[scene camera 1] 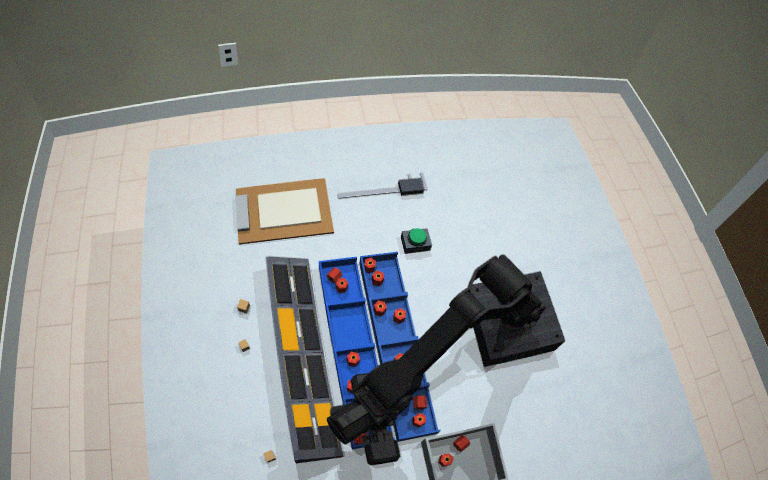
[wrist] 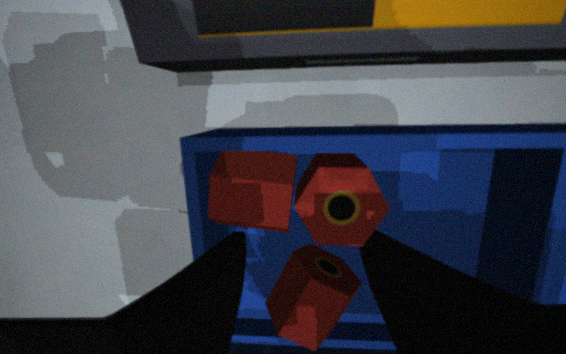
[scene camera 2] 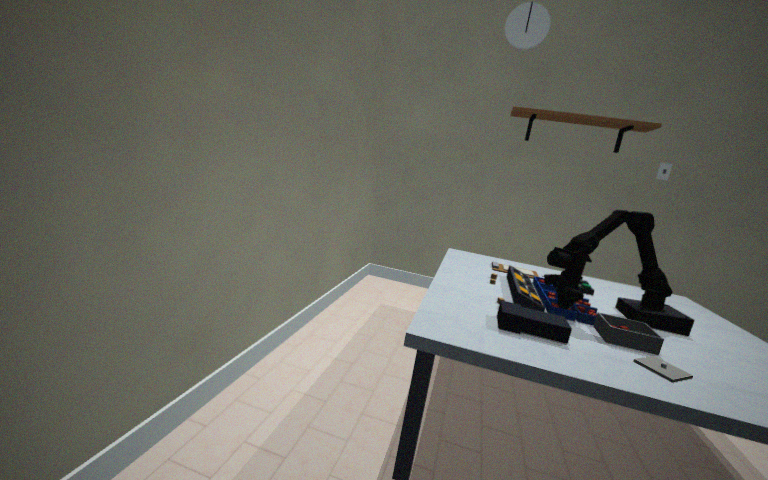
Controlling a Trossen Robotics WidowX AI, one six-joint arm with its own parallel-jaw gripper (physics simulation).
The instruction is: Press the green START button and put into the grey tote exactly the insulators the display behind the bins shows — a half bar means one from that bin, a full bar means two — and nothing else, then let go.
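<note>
The green START button (scene camera 1: 417,236) sits on a dark base beyond the blue bins (scene camera 1: 348,328). The display (scene camera 1: 300,260) has one full amber bar in its second row and two half bars in its nearest row. The grey tote (scene camera 1: 459,432) (scene camera 2: 628,335) holds two visible red insulators; scene camera 1 cuts off its near part. My gripper (wrist: 303,241) is partly open and empty, over the nearest left-column bin. In the wrist view that bin holds a lying insulator (wrist: 250,192), an upright insulator (wrist: 341,185) and a tilted insulator (wrist: 312,305) below and between the fingertips.
A clipboard (scene camera 1: 288,208) and a caliper (scene camera 1: 411,186) lie beyond the bins. Small brown cubes (scene camera 1: 243,305) lie behind the display. A long black box (scene camera 2: 532,322) stands beside the display end, and a flat plate (scene camera 2: 673,371) lies near the tote. The arm hides parts of several bins.
</note>
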